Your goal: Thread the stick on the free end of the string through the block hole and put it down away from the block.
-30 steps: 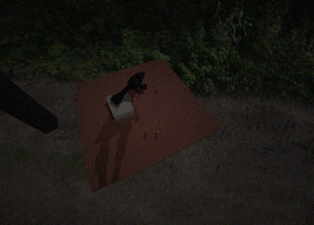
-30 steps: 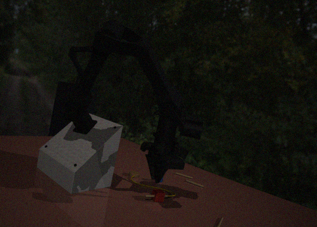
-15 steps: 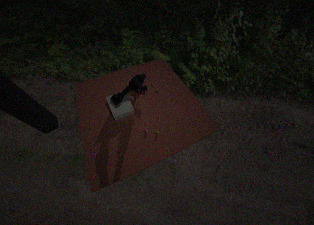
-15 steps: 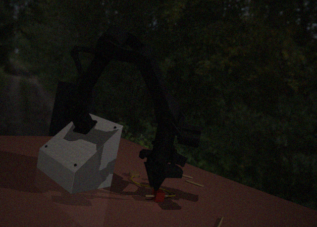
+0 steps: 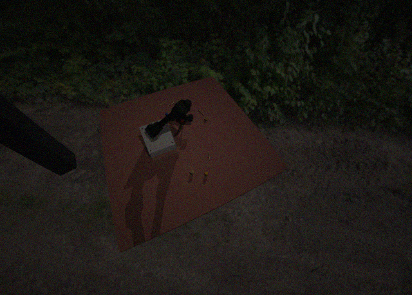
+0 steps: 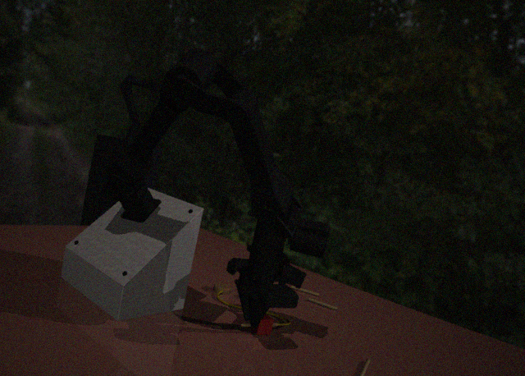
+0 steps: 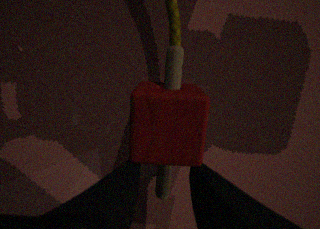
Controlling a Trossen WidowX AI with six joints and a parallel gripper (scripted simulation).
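My gripper tip is now 2 cm to the right of the small red block and 1 cm short of it. Also, from my gripper tip: thin wooden stick (3 cm to the left, 2 cm ahead); then flat piece (16 cm behind, 13 cm to the left, 1 cm below).
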